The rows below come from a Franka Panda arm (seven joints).
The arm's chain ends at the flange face. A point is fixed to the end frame.
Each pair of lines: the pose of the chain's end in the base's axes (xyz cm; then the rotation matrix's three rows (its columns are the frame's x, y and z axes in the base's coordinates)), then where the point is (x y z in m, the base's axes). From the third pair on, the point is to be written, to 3 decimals.
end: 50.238 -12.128 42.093; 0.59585 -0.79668 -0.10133; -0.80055 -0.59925 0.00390; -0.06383 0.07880 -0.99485
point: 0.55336 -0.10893 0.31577
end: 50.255 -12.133 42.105; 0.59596 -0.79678 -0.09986; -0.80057 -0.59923 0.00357; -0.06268 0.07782 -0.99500
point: 0.55368 -0.10901 0.31596
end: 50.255 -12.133 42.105; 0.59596 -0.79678 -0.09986; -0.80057 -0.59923 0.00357; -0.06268 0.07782 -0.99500
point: 0.554 -0.109 0.316
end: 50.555 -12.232 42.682; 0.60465 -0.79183 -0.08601; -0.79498 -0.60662 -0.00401; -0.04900 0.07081 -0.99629
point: 0.558 -0.110 0.322
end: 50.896 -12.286 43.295; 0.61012 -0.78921 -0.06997; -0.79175 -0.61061 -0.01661; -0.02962 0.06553 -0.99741
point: 0.563 -0.112 0.329
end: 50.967 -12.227 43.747; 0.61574 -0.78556 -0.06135; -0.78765 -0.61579 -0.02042; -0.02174 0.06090 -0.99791
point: 0.565 -0.111 0.334
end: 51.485 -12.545 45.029; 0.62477 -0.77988 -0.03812; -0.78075 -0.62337 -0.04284; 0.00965 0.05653 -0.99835
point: 0.572 -0.116 0.348
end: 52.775 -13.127 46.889; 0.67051 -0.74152 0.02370; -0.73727 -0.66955 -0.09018; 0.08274 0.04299 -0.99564
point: 0.590 -0.123 0.370
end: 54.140 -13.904 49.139; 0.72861 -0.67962 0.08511; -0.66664 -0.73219 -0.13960; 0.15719 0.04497 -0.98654
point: 0.608 -0.130 0.395
